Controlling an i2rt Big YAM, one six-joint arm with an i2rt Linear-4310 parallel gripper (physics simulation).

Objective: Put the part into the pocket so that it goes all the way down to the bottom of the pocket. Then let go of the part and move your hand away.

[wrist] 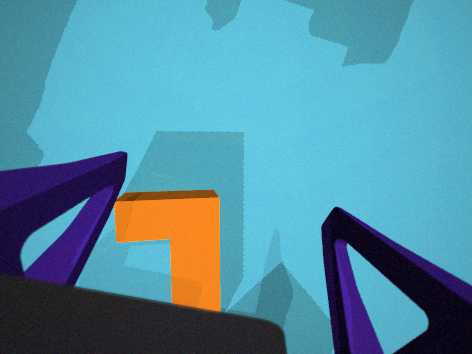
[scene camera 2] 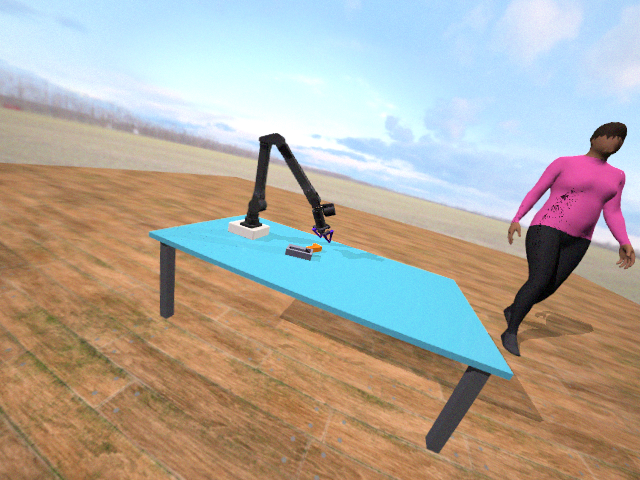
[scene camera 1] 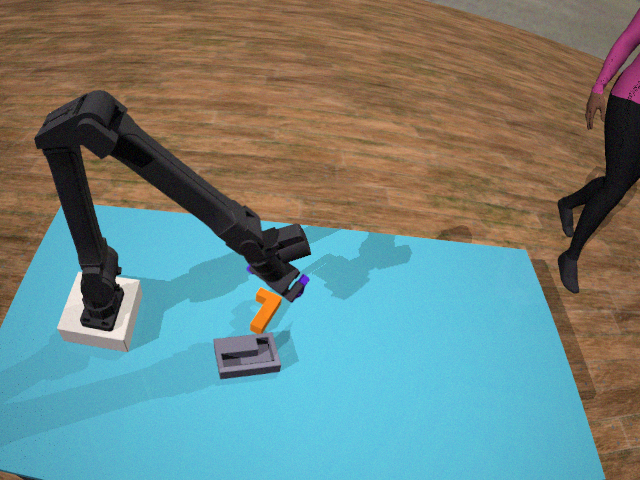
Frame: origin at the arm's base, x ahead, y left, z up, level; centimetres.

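Seen in the pictures: gripper, fingertip midpoint: (wrist: 233,192) (scene camera 2: 325,240) (scene camera 1: 285,283); arm's base at its link origin: (scene camera 2: 251,225) (scene camera 1: 103,308).
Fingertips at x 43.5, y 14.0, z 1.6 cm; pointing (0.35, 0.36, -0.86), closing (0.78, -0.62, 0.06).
Offsets run from my fingertips to a thing's top centre. Level surfaces: height alone.
An orange L-shaped part @[dx -5.3, dy -4.9, dz -4.3 cm] (scene camera 1: 267,308) (scene camera 2: 314,248) (wrist: 196,240) lies flat on the table behind the grey block. The grey block @[dx -7.6, dy -18.2, dz -3.7 cm] (scene camera 1: 249,370) (scene camera 2: 298,252) has an L-shaped pocket, which is empty; the block does not show in the wrist view. My gripper (scene camera 1: 276,279) (scene camera 2: 323,236) (wrist: 233,192) is open with nothing between its purple fingers. It hangs above the table, a little behind the part. In the wrist view, the part's short leg appears close beside the left fingertip, and the part's lower end is hidden by the dark gripper body.
The arm's white base block (scene camera 1: 93,338) (scene camera 2: 248,229) stands on the blue table @[dz -7.3 cm] (scene camera 1: 413,361) (scene camera 2: 392,299), to the left of the grey block. A person in a pink top (scene camera 1: 628,77) (scene camera 2: 573,196) is on the wooden floor beyond the table's right end.
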